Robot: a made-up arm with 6 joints.
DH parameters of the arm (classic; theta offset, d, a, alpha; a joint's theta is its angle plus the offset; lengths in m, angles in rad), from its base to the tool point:
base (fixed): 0 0.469 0.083 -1.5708
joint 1: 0 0.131 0.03 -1.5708
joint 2: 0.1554 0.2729 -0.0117 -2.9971
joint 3: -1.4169 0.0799 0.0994 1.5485
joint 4: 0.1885 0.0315 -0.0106 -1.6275
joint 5: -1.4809 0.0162 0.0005 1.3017
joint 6: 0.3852 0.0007 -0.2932 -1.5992
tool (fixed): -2.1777 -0.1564 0 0
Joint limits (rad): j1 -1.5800..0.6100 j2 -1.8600..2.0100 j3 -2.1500..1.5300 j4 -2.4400..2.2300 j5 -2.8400..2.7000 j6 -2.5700..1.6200
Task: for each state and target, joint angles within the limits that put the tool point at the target. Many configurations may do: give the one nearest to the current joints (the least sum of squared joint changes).
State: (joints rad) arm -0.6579 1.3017 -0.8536 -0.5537 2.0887 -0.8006
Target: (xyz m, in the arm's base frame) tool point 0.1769 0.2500 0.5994
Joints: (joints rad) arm -0.5752 1.1528 -0.7276 -0.7446 1.9541 -1.0213
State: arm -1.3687 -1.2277 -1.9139 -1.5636 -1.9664 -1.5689
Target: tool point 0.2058 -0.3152 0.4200
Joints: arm -1.4660 -1.6620 -1.5565 -1.2265 -1.9712 -1.9555
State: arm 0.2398 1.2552 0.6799 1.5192 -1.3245 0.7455
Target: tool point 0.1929 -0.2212 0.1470
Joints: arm 0.3102 0.7991 1.1766 1.3154 -1.3474 0.7276
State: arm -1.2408 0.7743 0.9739 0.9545 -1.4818 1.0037
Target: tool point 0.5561 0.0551 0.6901
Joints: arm -1.2701 0.3215 1.4952 0.9500 -1.6393 0.9144
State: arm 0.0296 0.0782 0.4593 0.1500 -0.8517 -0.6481
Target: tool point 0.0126 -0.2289 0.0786
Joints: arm 0.3207 0.0583 0.1578 -0.3763 -1.6519 -0.5256
